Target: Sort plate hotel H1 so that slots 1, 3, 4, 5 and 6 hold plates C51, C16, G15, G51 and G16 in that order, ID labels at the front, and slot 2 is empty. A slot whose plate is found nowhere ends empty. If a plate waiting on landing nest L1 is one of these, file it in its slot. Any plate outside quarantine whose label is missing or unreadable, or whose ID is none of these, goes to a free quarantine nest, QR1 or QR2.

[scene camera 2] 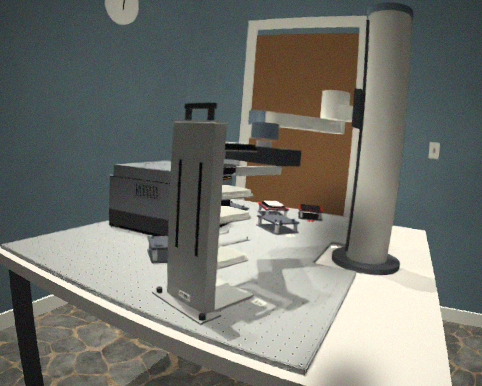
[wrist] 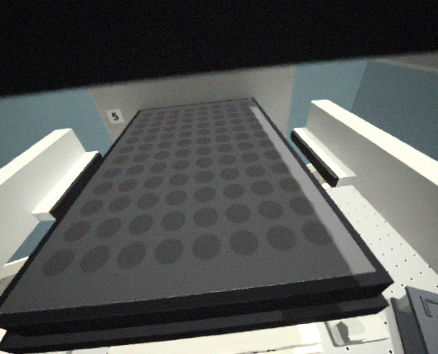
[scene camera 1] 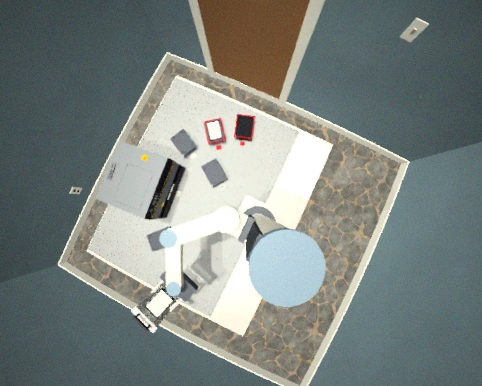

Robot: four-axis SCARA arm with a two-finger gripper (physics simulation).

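Observation:
Plate hotel H1 [scene camera 1: 144, 320] [scene camera 2: 195, 210] stands at the table edge. In the wrist view my gripper [wrist: 194, 131] is open and empty, its pale fingers with dark pads on either side of a black plate [wrist: 205, 175] in slot 5, apart from it. The plate's dark front face shows no label. A higher plate [scene camera 1: 160, 302] [scene camera 2: 241, 146] sits at the top of the hotel; its dark underside crosses the wrist view's upper part. Pale plates [scene camera 2: 236, 191] [scene camera 2: 234, 215] [scene camera 2: 232, 257] sit lower down. Their ID labels cannot be read; the far fingertip is hidden in scene camera 2.
Red quarantine nests stand at the far side, one holding a white plate [scene camera 1: 214, 131] [scene camera 2: 273, 204], the other black on top [scene camera 1: 244, 127] [scene camera 2: 310, 207]. Grey nests [scene camera 1: 184, 142] [scene camera 1: 214, 172] [scene camera 2: 277, 220] and a large grey instrument [scene camera 1: 132, 182] [scene camera 2: 140, 200] stand on the board.

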